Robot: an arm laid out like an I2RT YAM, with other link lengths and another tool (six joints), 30 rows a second.
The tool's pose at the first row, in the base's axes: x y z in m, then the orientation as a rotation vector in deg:
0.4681, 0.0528, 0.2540, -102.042, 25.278, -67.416
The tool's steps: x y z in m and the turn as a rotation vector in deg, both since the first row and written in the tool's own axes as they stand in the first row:
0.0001, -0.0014, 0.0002, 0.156, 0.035, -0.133
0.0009, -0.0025, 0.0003, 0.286, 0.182, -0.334
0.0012, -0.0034, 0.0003, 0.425, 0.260, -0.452
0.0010, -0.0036, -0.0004, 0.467, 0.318, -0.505
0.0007, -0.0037, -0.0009, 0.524, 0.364, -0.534
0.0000, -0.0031, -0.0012, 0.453, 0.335, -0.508
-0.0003, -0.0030, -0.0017, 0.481, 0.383, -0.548
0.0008, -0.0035, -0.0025, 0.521, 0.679, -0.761
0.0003, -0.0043, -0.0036, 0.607, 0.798, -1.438
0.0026, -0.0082, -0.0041, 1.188, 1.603, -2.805
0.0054, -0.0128, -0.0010, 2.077, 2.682, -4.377
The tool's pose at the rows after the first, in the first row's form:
0.4681, 0.0535, 0.2552, -101.945, 25.083, -67.546
0.4683, 0.0536, 0.2565, -101.839, 24.914, -67.827
0.4683, 0.0538, 0.2575, -101.728, 24.769, -67.986
0.4676, 0.0537, 0.2576, -101.683, 24.730, -68.078
0.4670, 0.0537, 0.2576, -101.622, 24.695, -68.142
0.4665, 0.0538, 0.2567, -101.688, 24.747, -68.095
0.4659, 0.0537, 0.2566, -101.655, 24.723, -68.169
0.4657, 0.0528, 0.2577, -101.553, 24.689, -68.595
0.4644, 0.0530, 0.2582, -101.690, 24.129, -69.178
0.4643, 0.0531, 0.2627, -101.309, 23.053, -70.889
0.4675, 0.0550, 0.2677, -100.574, 21.752, -72.993

